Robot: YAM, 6 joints.
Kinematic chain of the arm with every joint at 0, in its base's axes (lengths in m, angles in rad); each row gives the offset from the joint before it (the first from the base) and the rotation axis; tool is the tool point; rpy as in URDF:
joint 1: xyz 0 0 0.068 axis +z
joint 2: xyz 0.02 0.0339 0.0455 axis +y
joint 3: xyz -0.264 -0.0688 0 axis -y
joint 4: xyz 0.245 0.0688 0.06 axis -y
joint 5: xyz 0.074 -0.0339 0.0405 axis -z
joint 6: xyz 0.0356 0 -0.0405 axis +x
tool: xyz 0 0 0 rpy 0 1.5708 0
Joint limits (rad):
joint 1: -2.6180..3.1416
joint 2: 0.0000..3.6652
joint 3: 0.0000..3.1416
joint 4: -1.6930..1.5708
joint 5: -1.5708..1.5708
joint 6: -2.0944..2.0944
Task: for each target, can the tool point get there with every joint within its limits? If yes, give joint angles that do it. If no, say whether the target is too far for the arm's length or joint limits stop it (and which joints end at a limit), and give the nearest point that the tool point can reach.
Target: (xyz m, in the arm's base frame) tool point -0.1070 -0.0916 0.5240
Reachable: yes | joints 0.6420 0.4016 1.1653 1.3187 0.2642 -0.9602
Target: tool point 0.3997 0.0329 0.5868
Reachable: yes | joints 0.0414 2.3394 2.8932 0.8225 -0.4780 0.8062
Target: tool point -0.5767 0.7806 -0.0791
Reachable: no: too far | nearest point -0.3764 0.5094 -0.0108 | short by 0.344 m
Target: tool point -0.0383 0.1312 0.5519
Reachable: yes | joints -1.5356 0.4571 1.6309 -0.1576 1.2405 -0.4045
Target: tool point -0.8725 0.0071 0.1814
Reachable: no: too far | nearest point -0.6438 0.0052 0.1632 | short by 0.229 m
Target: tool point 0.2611 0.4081 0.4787
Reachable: yes | joints -2.1398 0.5185 2.6828 0.3448 -0.0029 1.6499
